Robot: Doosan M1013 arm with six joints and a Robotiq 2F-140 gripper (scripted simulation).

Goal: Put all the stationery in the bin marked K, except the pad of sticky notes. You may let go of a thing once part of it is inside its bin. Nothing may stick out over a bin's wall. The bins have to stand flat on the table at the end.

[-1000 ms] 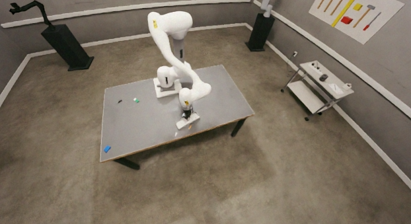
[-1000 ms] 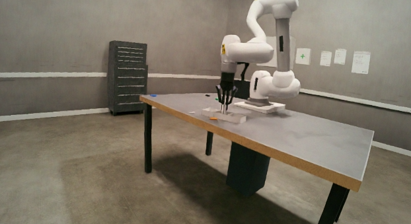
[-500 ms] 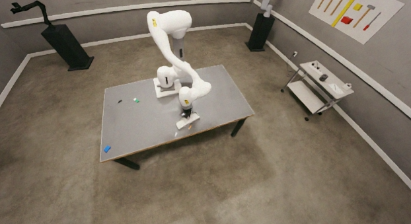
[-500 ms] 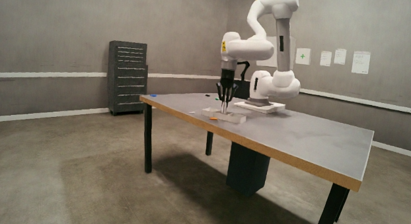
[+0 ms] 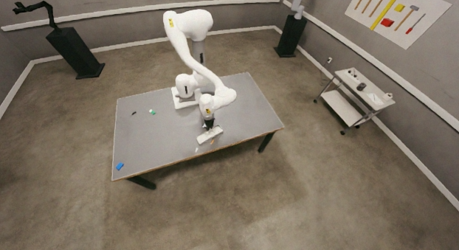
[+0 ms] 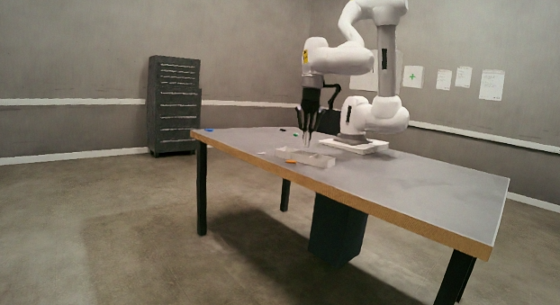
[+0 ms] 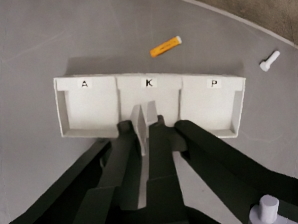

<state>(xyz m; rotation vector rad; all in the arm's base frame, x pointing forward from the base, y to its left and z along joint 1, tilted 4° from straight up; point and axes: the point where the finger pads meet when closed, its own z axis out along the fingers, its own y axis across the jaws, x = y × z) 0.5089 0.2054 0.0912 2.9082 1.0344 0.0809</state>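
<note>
The green block is 570 mm to the right of my hand, 350 mm behind it and 90 mm below it. From my hand the other things lie so: orange piece 90 mm below, 80 mm ahead, 10 mm to the left; white piece 140 mm to the right, 130 mm ahead, 90 mm below; bin 80 mm below.
</note>
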